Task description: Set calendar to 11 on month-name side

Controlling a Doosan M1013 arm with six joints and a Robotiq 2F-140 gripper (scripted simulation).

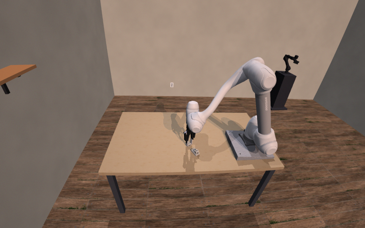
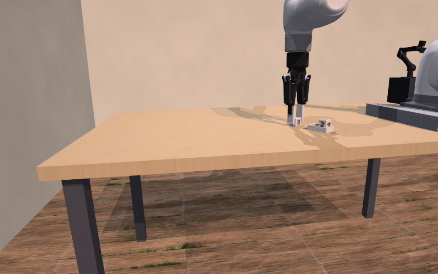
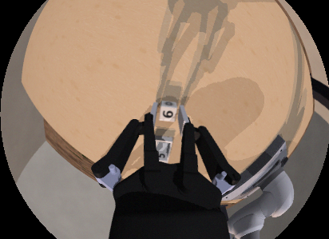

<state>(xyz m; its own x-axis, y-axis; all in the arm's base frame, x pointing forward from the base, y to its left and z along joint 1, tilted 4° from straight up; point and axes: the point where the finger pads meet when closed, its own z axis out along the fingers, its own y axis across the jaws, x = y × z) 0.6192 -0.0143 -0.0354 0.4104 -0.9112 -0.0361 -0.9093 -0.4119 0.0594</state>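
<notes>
Right now the white tray is 10 cm to the left of my hand, 4 cm behind it and 3 cm below it.
</notes>
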